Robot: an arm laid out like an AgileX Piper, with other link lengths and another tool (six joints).
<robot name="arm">
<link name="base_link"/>
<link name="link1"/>
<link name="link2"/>
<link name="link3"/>
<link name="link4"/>
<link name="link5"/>
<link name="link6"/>
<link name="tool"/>
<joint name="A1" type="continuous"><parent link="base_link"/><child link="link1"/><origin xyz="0.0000 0.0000 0.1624"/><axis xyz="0 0 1"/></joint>
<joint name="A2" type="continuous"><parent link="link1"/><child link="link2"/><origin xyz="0.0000 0.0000 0.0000"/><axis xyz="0 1 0"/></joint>
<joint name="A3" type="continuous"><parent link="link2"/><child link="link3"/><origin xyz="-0.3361 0.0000 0.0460"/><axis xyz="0 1 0"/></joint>
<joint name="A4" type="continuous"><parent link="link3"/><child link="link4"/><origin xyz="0.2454 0.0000 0.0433"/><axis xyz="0.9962 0 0.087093"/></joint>
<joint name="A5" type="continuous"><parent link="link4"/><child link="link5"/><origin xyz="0.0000 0.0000 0.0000"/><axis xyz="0 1 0"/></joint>
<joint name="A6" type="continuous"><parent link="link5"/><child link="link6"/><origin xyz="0.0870 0.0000 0.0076"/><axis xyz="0.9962 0 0.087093"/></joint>
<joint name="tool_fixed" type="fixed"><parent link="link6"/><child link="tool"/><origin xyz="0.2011 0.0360 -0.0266" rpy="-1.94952 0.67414 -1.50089"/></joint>
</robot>
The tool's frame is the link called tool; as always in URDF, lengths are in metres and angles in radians. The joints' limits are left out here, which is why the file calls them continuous.
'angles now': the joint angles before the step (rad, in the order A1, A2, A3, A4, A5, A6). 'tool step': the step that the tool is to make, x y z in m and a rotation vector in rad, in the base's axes. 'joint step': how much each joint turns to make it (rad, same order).
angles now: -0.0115, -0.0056, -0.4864, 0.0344, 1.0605, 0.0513
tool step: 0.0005, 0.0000, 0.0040, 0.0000, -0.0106, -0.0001
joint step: -0.0001, -0.0002, -0.0079, 0.0001, -0.0024, 0.0000
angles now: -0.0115, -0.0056, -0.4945, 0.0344, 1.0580, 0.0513
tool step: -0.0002, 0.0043, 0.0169, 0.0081, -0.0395, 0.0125
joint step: 0.0003, -0.0001, -0.0373, 0.0169, -0.0018, -0.0060
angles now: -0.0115, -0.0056, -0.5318, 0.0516, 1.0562, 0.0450
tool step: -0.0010, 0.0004, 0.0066, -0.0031, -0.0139, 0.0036
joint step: 0.0002, 0.0000, -0.0181, 0.0021, 0.0044, -0.0049
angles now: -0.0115, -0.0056, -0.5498, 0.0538, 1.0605, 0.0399
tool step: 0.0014, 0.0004, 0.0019, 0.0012, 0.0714, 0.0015
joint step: 0.0000, 0.0845, -0.0346, 0.0011, 0.0215, 0.0002
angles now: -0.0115, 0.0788, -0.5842, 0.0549, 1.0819, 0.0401
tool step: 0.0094, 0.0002, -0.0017, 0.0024, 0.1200, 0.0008
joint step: 0.0005, 0.1489, -0.0316, 0.0008, 0.0027, 0.0005
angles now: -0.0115, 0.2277, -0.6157, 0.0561, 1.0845, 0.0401
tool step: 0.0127, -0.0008, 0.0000, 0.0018, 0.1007, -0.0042
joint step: -0.0006, 0.1412, -0.0333, -0.0025, -0.0074, 0.0035
